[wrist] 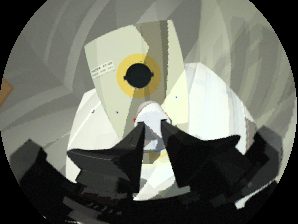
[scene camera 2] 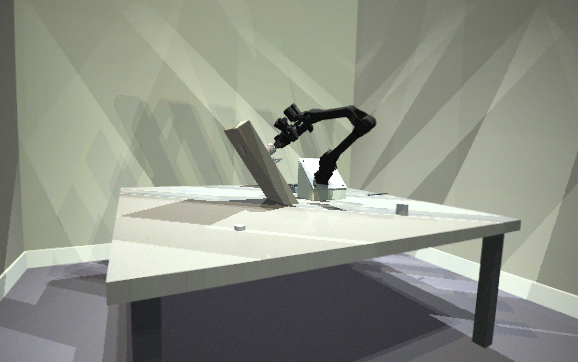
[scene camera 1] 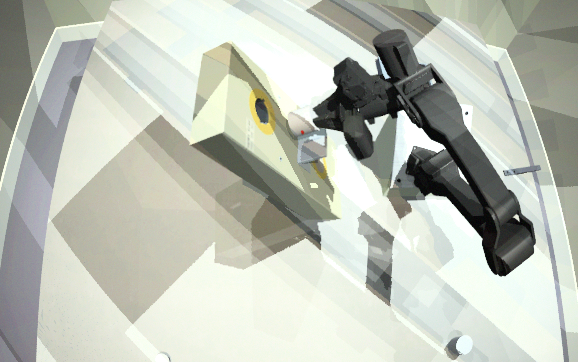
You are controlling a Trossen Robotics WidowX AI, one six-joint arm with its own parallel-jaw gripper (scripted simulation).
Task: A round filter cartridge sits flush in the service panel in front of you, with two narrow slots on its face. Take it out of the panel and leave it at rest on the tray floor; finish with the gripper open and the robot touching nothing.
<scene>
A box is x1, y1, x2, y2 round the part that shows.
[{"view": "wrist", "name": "my gripper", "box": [8, 119, 284, 223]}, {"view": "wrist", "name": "round filter cartridge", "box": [134, 101, 169, 139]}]
</scene>
